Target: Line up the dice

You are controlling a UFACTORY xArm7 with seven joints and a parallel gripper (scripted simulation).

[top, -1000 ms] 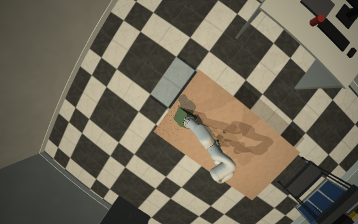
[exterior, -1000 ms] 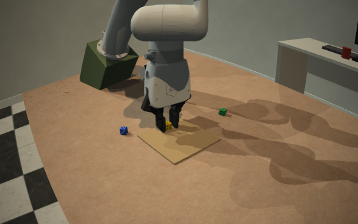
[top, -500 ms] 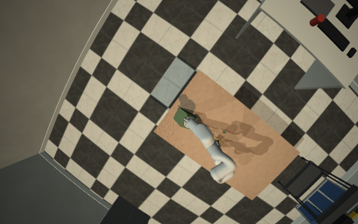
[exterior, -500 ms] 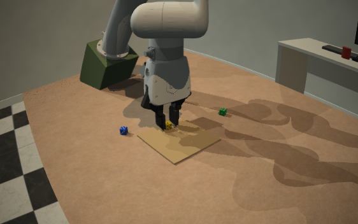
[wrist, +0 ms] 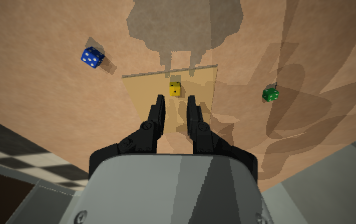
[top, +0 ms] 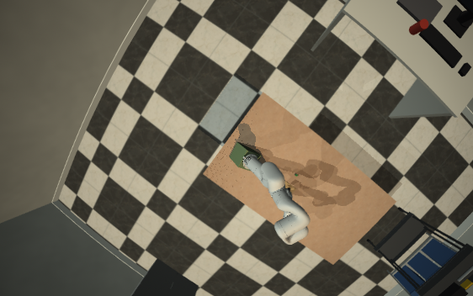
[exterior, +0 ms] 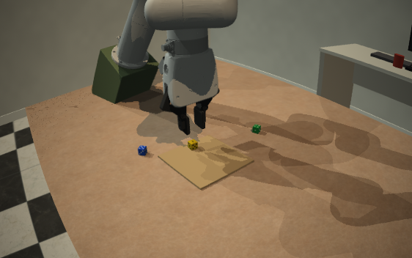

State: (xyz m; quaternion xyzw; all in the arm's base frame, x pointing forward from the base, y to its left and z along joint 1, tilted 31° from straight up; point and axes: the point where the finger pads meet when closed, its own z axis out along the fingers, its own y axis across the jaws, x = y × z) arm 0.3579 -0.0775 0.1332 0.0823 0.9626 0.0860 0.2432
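Right now the yellow die is 6 cm below my hand. The rest, counted from my hand: tan mat (5 cm ahead, 1 cm to the right, 7 cm below); then blue die (6 cm behind, 9 cm to the right, 6 cm below); then green die (5 cm ahead, 16 cm to the left, 6 cm below).
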